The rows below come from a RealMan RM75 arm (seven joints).
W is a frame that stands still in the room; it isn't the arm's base.
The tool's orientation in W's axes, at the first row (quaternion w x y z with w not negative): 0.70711, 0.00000, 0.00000, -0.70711
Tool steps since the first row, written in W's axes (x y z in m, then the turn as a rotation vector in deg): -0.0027, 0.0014, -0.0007, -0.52, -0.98, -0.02; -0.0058, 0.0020, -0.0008, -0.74, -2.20, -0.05; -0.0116, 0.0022, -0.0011, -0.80, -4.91, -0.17; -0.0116, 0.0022, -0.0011, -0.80, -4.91, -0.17; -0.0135, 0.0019, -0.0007, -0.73, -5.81, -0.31; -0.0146, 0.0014, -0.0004, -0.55, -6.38, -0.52; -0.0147, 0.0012, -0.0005, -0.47, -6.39, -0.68
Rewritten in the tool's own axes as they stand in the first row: -0.0014, -0.0027, -0.0007, 0.98, -0.52, -0.02; -0.0020, -0.0058, -0.0008, 2.20, -0.74, -0.05; -0.0022, -0.0116, -0.0011, 4.91, -0.80, -0.17; -0.0022, -0.0116, -0.0011, 4.91, -0.80, -0.17; -0.0019, -0.0135, -0.0007, 5.81, -0.73, -0.31; -0.0014, -0.0146, -0.0004, 6.38, -0.55, -0.52; -0.0012, -0.0147, -0.0005, 6.39, -0.47, -0.68
